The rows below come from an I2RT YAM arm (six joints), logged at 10 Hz.
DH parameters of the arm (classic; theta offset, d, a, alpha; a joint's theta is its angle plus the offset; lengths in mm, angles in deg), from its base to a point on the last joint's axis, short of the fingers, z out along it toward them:
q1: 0 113.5 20 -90
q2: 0 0 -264 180
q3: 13.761 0 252.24 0
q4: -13.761 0 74 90
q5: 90 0 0 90
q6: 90 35.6 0 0
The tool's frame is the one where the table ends.
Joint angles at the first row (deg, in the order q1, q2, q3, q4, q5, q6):
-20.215 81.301 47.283 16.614 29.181 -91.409
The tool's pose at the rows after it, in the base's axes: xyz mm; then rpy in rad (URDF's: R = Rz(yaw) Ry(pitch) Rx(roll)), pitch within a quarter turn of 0, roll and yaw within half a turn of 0:
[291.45 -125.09 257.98 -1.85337 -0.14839 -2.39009]
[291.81 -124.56 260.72 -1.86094 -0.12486 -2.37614]
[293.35 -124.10 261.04 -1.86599 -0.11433 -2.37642]
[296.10 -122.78 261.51 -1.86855 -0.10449 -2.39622]
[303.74 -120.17 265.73 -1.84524 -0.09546 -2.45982]
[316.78 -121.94 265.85 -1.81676 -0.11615 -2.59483]
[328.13 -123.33 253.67 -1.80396 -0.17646 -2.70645]
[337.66 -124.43 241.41 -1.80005 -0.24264 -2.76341]
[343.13 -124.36 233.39 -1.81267 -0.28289 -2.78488]
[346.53 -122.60 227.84 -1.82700 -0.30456 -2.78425]
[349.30 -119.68 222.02 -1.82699 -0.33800 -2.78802]
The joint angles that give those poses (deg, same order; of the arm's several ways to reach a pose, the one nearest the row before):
-20.213 80.947 47.900 14.856 27.954 -90.091
-20.215 80.684 48.514 13.625 26.808 -88.859
-20.041 80.948 48.954 13.099 26.806 -88.070
-19.513 81.474 49.656 12.483 28.206 -86.844
-18.197 82.878 51.493 12.655 32.842 -85.262
-17.052 86.474 54.565 13.008 41.705 -84.026
-16.174 90.605 55.982 14.145 49.445 -84.545
-15.647 94.123 57.038 15.119 53.863 -86.218
-15.294 96.145 58.005 13.980 55.809 -86.310
-14.855 97.289 58.535 12.833 56.424 -85.957
-14.241 98.345 58.449 13.357 57.654 -87.091

